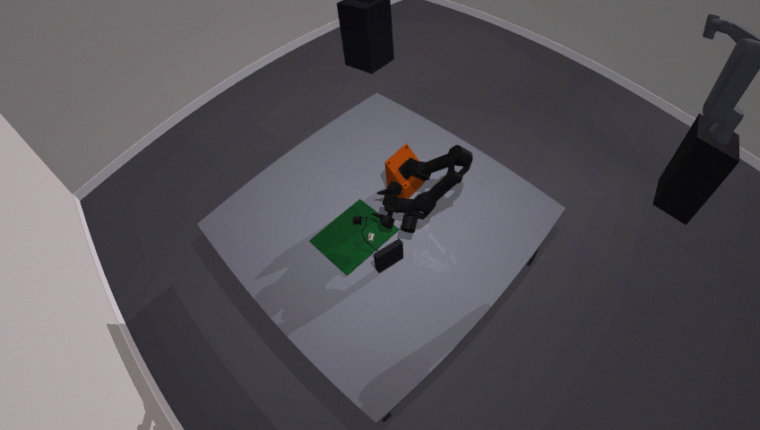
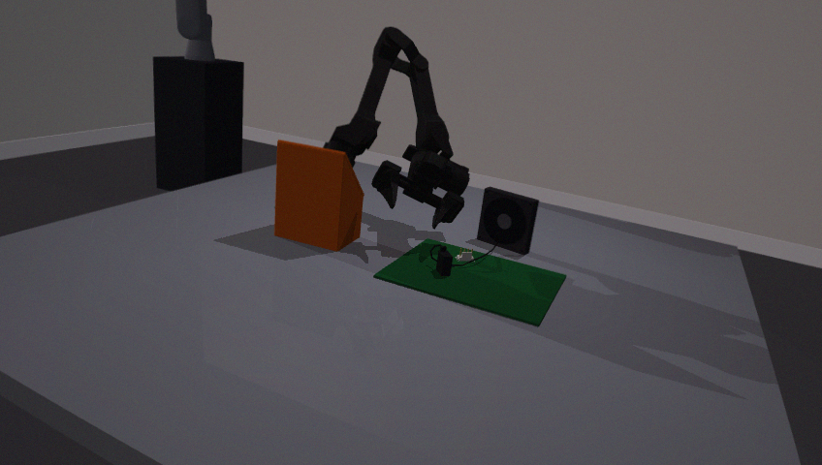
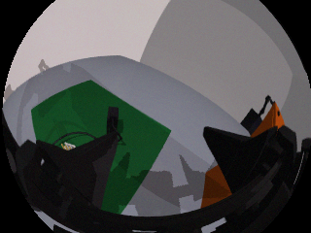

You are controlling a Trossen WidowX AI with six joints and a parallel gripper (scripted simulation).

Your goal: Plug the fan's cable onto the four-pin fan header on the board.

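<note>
Now: gripper tip 8 cm short of the dark plug, 4 cm to the left of it and 6 cm above it. Also, from my gripper tip: green board: 14 cm ahead, 1 cm to the right, 10 cm below; black fan: 15 cm ahead, 18 cm to the left, 3 cm below.
</note>
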